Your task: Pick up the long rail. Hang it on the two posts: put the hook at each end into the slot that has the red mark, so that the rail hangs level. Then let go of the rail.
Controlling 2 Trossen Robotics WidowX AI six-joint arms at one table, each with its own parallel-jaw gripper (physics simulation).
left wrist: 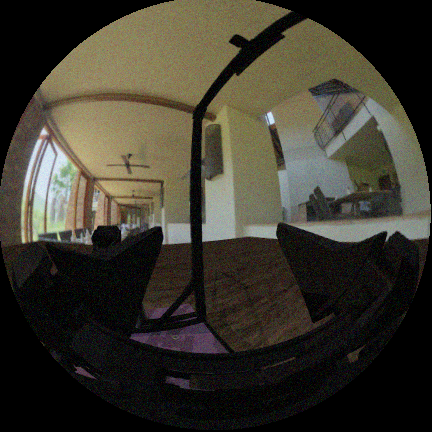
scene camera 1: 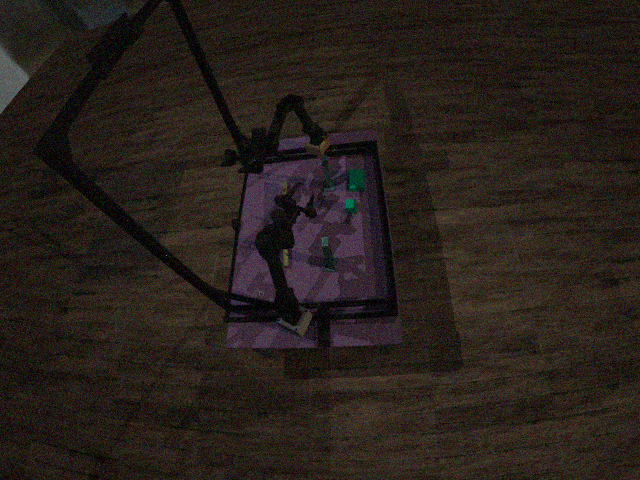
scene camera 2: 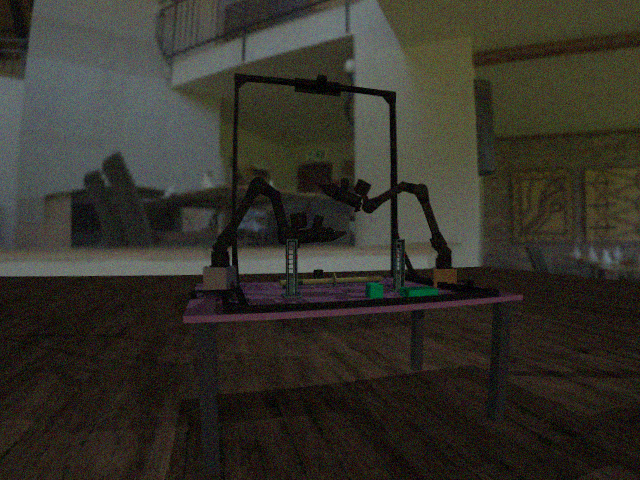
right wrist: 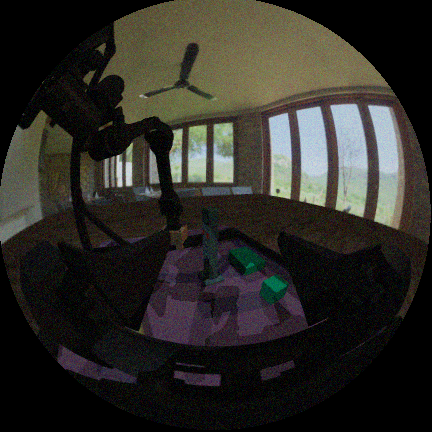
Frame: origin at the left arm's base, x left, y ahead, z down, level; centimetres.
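Where they show: left gripper, between the fingertips: [left wrist: 220, 230] [scene camera 1: 229, 168] [scene camera 2: 320, 185]; right gripper, between the fingertips: [scene camera 1: 304, 190] [scene camera 2: 344, 232] [right wrist: 225, 236]; left arm's base, origin of its link: [scene camera 1: 316, 141] [scene camera 2: 444, 268] [right wrist: 173, 227]; right arm's base, origin of its link: [scene camera 1: 292, 315] [scene camera 2: 220, 266].
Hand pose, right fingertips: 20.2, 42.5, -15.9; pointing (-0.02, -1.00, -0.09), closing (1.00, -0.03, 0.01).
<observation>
Things, the pixels of their top centre, and the offset from my right fingertips, as dx, dy, dz.
- long yellow rail, centre of its top: [scene camera 2: 333, 272] [scene camera 1: 283, 216] -11.4, +6.9, +17.6
- upright grey-green post, centre of its top: [scene camera 2: 291, 239] [scene camera 1: 324, 241] +18.7, +17.3, +2.6
- flat green block, centre of its top: [right wrist: 246, 255] [scene camera 2: 418, 288] [scene camera 1: 356, 178] +9.5, -29.8, +21.1
- smaller green block, centre of its top: [right wrist: 276, 282] [scene camera 2: 374, 283] [scene camera 1: 351, 203] +14.3, -13.2, +19.1
The long yellow rail [scene camera 1: 285, 257] [scene camera 2: 356, 279] lies on the table behind the two posts in scene camera 2; the right arm hides its middle in scene camera 1. One upright grey-green post [scene camera 1: 328, 255] [scene camera 2: 292, 268] and the other post [scene camera 1: 326, 173] [scene camera 2: 399, 266] [right wrist: 210, 250] stand apart. Their red marks are too faint to place. My left gripper [scene camera 1: 239, 163] [scene camera 2: 324, 186] [left wrist: 220, 230] is open and empty, high above the table's far side in scene camera 2. My right gripper [scene camera 1: 306, 197] [scene camera 2: 343, 233] [right wrist: 225, 236] is open and empty, above the table between the posts' positions.
A flat green block [scene camera 1: 356, 179] [scene camera 2: 419, 291] [right wrist: 246, 260] and a smaller green block [scene camera 1: 351, 205] [scene camera 2: 374, 290] [right wrist: 274, 289] lie near one post. A tall black frame [scene camera 2: 393, 155] [left wrist: 196, 200] rises from the pink table [scene camera 1: 361, 335] [scene camera 2: 351, 312]. The room is dark.
</observation>
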